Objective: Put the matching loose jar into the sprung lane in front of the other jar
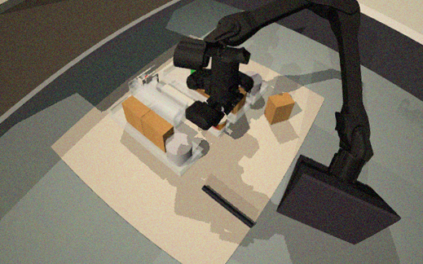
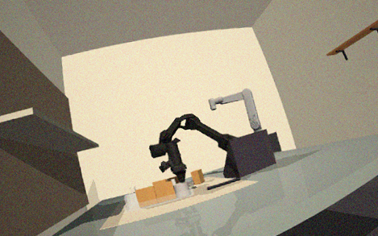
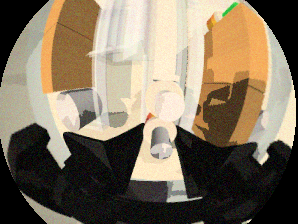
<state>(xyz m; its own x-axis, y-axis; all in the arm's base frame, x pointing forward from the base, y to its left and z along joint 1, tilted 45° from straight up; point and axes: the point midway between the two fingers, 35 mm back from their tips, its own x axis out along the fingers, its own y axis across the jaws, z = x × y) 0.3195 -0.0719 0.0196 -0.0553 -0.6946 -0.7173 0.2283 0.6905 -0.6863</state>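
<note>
Right now my gripper tip is 150 mm short of the translucent lane rack, 10 mm to the left of it and 10 mm above it. Round my gripper tip: orange box (130 mm behind, 110 mm to the right, 10 mm above); then black bar (110 mm behind, 190 mm to the left, 20 mm below).
</note>
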